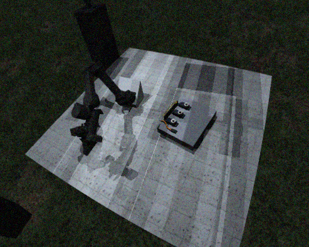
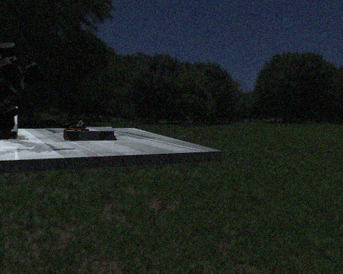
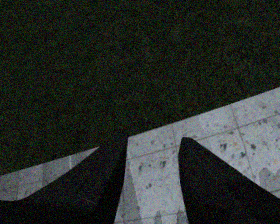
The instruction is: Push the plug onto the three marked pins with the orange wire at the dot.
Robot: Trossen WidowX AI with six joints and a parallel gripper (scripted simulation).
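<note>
The grey printed holder lies 47 cm to the left of my gripper tip, 38 cm ahead of it and 19 cm below it.
</note>
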